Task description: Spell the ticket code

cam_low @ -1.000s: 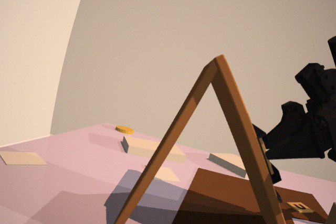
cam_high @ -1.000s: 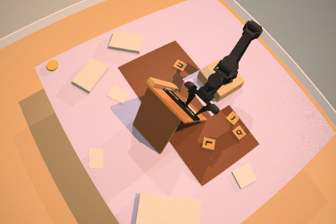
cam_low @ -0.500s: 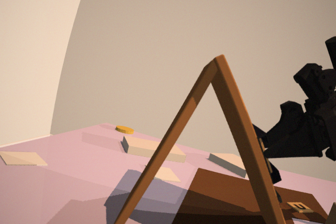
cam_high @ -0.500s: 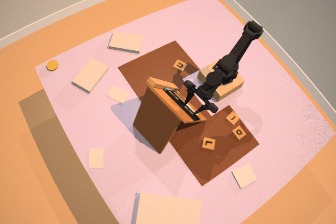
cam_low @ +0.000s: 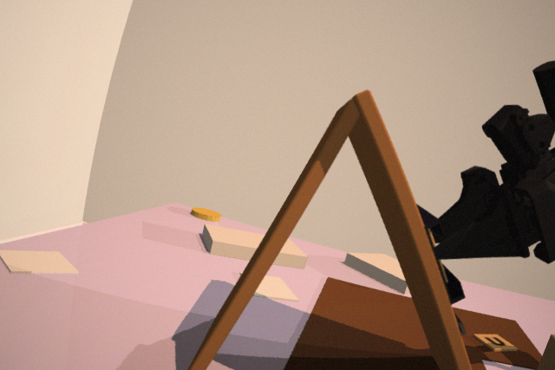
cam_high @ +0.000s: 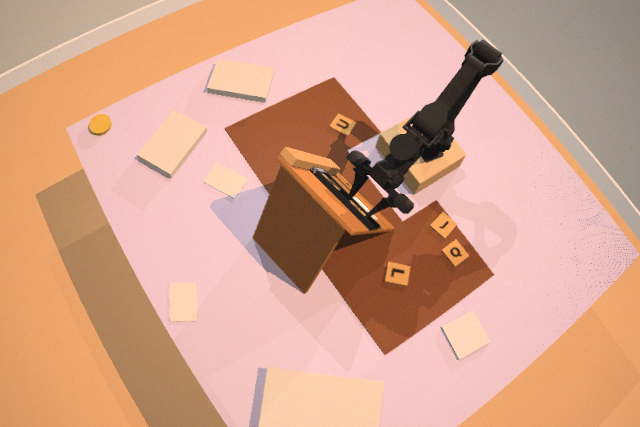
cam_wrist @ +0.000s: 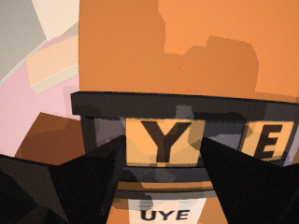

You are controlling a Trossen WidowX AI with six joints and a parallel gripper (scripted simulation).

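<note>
The letter tile lies 9 cm to the right of my gripper tip and 3 cm ahead of it. Round my gripper tip: y tile: right at my gripper tip; brown mat: 18 cm below, 12 cm behind, 10 cm to the right; white ticket: 8 cm below, 5 cm behind, 3 cm to the right.
</note>
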